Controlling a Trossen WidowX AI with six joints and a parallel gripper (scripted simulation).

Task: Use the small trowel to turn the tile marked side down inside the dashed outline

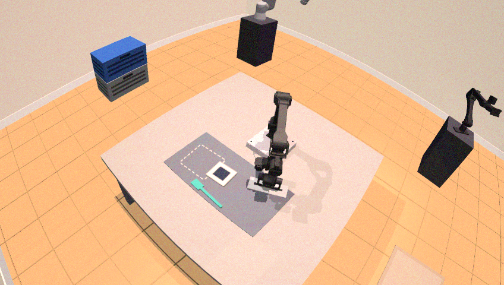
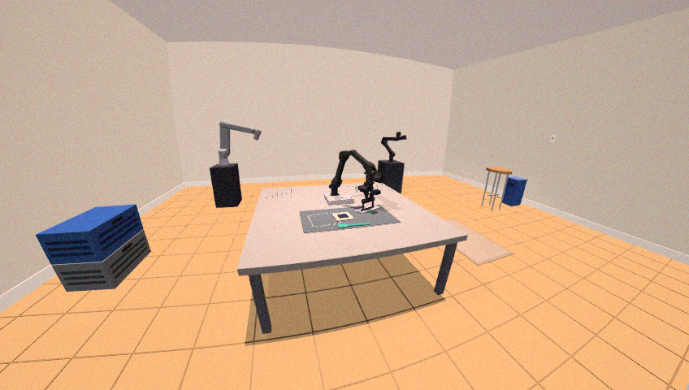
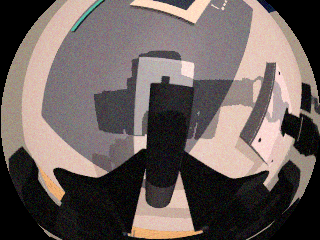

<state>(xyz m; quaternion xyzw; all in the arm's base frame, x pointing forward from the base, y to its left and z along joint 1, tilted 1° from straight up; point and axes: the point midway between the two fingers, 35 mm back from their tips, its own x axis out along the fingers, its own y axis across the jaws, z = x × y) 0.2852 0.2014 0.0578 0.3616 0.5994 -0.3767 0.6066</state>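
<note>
Right now the grey mat is 11 cm ahead of my gripper tip, 19 cm to the right of it and 8 cm below it. From my gripper tip the other things lie so: teal trowel (25 cm ahead, 21 cm to the right, 6 cm below); then tile (11 cm ahead, 22 cm to the right, 6 cm below).
</note>
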